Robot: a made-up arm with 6 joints. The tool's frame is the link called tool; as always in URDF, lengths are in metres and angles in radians.
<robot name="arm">
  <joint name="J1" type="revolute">
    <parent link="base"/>
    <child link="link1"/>
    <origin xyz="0.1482 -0.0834 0.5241" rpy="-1.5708 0 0"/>
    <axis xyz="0 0 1"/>
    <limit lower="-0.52" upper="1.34"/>
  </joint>
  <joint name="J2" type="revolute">
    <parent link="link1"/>
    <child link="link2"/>
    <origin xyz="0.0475 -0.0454 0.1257" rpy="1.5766 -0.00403 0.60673"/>
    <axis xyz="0 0 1"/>
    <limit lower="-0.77" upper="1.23"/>
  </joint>
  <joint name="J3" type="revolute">
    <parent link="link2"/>
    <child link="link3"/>
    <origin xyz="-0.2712 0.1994 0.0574" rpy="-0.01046 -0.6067 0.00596"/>
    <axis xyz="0 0 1"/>
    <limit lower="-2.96" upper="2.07"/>
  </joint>
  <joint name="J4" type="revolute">
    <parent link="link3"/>
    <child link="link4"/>
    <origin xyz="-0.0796 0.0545 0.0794" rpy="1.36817 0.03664 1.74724"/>
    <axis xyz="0 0 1"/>
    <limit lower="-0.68" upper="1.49"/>
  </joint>
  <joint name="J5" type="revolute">
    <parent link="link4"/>
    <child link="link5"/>
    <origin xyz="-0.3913 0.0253 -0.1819" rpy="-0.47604 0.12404 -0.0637"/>
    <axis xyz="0 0 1"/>
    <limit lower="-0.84" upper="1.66"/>
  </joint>
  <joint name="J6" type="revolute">
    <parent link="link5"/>
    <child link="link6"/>
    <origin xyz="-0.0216 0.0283 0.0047" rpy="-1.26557 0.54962 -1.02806"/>
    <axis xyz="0 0 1"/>
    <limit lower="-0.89" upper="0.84"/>
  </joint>
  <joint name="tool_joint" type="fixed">
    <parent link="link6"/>
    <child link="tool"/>
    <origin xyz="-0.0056 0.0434 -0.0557" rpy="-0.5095 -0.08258 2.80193"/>
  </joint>
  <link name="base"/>
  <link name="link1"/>
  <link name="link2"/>
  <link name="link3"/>
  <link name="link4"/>
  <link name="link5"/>
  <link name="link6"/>
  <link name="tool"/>
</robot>
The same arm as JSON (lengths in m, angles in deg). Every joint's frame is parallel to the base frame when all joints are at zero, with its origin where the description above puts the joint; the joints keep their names.
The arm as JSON. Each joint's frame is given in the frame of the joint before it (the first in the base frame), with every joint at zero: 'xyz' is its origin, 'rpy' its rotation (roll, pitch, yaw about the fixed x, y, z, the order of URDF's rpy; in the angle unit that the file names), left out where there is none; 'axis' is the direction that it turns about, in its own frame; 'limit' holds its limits. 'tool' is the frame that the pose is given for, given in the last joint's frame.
{"units": {"length": "m", "angle": "deg"}, "joints": [
  {"name": "J1", "type": "revolute", "origin": {"xyz": [0.1482, -0.0834, 0.5241]}, "axis": [0.0, 1.0, 0.0], "limit": {"lower": -29.79, "upper": 76.78}},
  {"name": "J2", "type": "revolute", "origin": {"xyz": [0.0475, 0.1257, 0.0454]}, "axis": [0.570193, -0.0058, 0.82149], "limit": {"lower": -44.12, "upper": 70.47}},
  {"name": "J3", "type": "revolute", "origin": {"xyz": [-0.1901, 0.198, 0.2032]}, "axis": [0.0, 0.0, 1.0], "limit": {"lower": -169.6, "upper": 118.6}},
  {"name": "J4", "type": "revolute", "origin": {"xyz": [-0.0799, 0.0541, 0.0794]}, "axis": [0.96215, 0.183909, 0.20111], "limit": {"lower": -38.96, "upper": 85.37}},
  {"name": "J5", "type": "revolute", "origin": {"xyz": [-0.1097, -0.4181, 0.0025]}, "axis": [0.731512, 0.298305, 0.61311], "limit": {"lower": -48.13, "upper": 95.11}},
  {"name": "J6", "type": "revolute", "origin": {"xyz": [-0.0079, -0.0215, 0.0276]}, "axis": [-0.290005, 0.899715, 0.326205], "limit": {"lower": -50.99, "upper": 48.13}}
], "tool": {"origin": {"xyz": [-0.025, -0.0646, -0.0148], "rpy": [25.47, -64.07, -131.45]}}}

